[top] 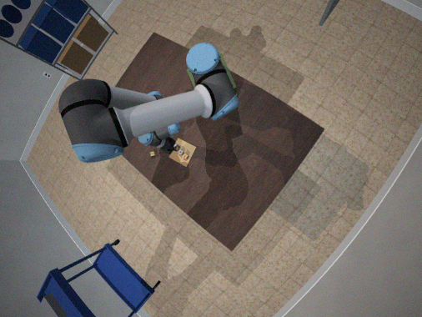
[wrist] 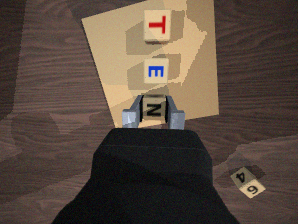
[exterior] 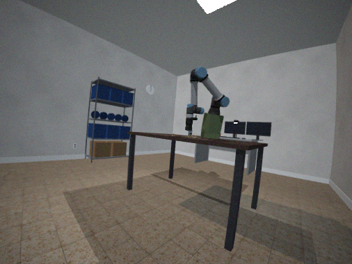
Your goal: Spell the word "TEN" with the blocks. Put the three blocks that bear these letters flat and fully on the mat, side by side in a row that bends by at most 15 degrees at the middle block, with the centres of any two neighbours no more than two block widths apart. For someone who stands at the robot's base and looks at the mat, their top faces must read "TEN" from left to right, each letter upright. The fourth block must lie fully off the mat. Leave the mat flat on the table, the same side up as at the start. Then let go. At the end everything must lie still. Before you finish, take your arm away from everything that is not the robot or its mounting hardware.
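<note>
The N block lies 1 cm below my hand. The rest, counted from my hand: tan mat: 4 cm to the left, 2 cm below, 1 cm ahead.
</note>
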